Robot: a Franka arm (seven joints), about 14 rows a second.
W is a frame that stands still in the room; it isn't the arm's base.
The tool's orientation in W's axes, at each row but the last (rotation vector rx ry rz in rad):
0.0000, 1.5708, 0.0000
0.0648, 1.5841, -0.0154
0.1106, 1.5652, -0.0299
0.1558, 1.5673, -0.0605
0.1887, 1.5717, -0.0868
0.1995, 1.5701, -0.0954
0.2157, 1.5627, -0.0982
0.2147, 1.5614, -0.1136
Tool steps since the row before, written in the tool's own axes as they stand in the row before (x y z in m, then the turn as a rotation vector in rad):
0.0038, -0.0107, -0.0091, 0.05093, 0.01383, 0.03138
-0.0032, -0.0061, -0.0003, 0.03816, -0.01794, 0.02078
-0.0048, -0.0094, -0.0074, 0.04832, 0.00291, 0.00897
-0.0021, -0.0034, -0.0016, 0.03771, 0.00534, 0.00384
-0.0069, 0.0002, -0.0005, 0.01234, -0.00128, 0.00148
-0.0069, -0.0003, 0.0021, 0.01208, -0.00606, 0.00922
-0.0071, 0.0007, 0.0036, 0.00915, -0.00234, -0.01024
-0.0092, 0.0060, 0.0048, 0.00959, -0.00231, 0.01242
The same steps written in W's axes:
-0.0091, -0.0107, -0.0038, 0.03138, 0.01383, -0.05093
-0.0006, -0.0062, 0.0030, 0.01934, -0.01775, -0.03900
-0.0082, -0.0089, 0.0043, 0.00950, 0.00456, -0.04809
-0.0021, -0.0033, 0.0019, 0.00470, 0.00703, -0.03733
-0.0005, -0.0002, 0.0069, 0.00123, -0.00071, -0.01241
0.0020, -0.0011, 0.0068, 0.00794, -0.00686, -0.01255
0.0036, -0.0006, 0.0071, -0.01042, 0.00042, -0.00924
0.0059, 0.0043, 0.0095, 0.01176, -0.00422, -0.00977

